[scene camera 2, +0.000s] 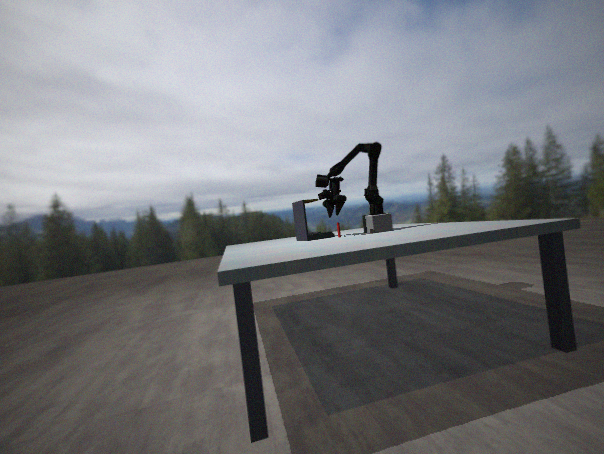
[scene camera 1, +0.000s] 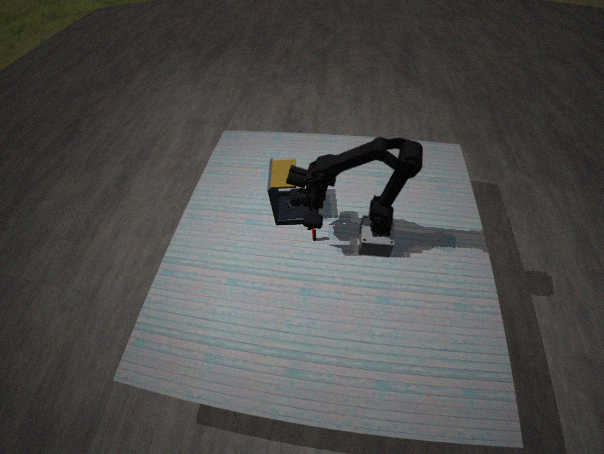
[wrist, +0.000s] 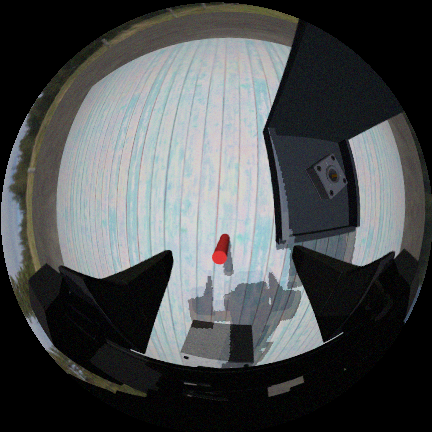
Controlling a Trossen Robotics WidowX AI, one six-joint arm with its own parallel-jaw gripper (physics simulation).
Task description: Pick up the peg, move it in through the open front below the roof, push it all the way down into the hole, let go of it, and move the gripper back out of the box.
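Frame: origin at the arm's base, x ahead, y left, z up, level; millimetres.
Seen in the pictures: gripper, fingertip midpoint: (scene camera 2: 333, 216) (wrist: 234, 255); arm's base at its link origin: (scene camera 2: 377, 214) (scene camera 1: 380, 228).
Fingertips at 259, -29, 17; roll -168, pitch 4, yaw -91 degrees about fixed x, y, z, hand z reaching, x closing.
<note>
Offsets run from my fingertips to a thing's top centre, as dx, dy, dz. "pt": to the spot under its first point.
The red peg @(-15, +15, -35) (scene camera 1: 314, 234) (scene camera 2: 338, 230) (wrist: 222, 249) stands upright on the table beside the box. My gripper (scene camera 2: 335, 215) (wrist: 234, 255) is open and empty, pointing down, with its fingertips above the peg's top. In the wrist view the peg shows between the two spread fingers, nearer the left one. The dark box @(+65, -137, +109) (scene camera 2: 300, 220) (wrist: 310, 215) has a yellow roof @(pt +95, -132, +109) (scene camera 1: 283, 173) and a tall back wall (wrist: 330, 85). Inside it, a grey square block @(+73, -147, -74) (wrist: 321, 186) with corner screws has a round hole @(pt +72, -154, -83) (wrist: 333, 175) in its top. The wrist partly hides the box in scene camera 1.
The arm's base (scene camera 1: 377, 245) (scene camera 2: 378, 223) (wrist: 212, 345) stands on the pale striped table (scene camera 1: 300, 325) (scene camera 2: 400, 250) (wrist: 150, 150), on the other side of the peg from the box. A low rim @(pt +36, -58, -97) (wrist: 276, 200) runs along the box floor near the right finger in the wrist view.
</note>
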